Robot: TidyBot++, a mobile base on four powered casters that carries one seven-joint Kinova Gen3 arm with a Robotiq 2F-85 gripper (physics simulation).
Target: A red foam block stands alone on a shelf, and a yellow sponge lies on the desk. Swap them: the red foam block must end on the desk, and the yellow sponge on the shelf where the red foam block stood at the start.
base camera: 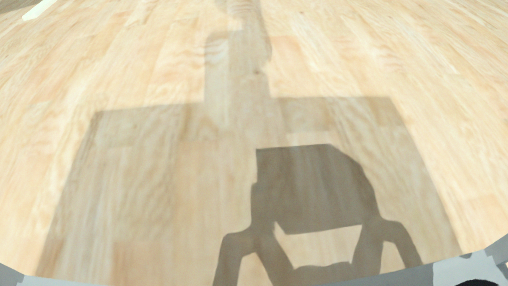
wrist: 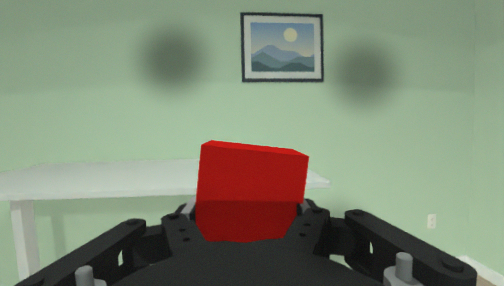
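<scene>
The red foam block is held between the two fingers of my gripper in the middle of the wrist view, and its lower part is in shade. It is in the air and tilts slightly. The white desk stands behind it against the wall, and the block hides part of the desk top. The yellow sponge does not show in either view; the block may hide it. The shelf does not show either.
A framed picture hangs on the green wall above the desk. A wall outlet is at the right. In the base camera view, shadows of the arm and of a broad shape lie on the wooden floor.
</scene>
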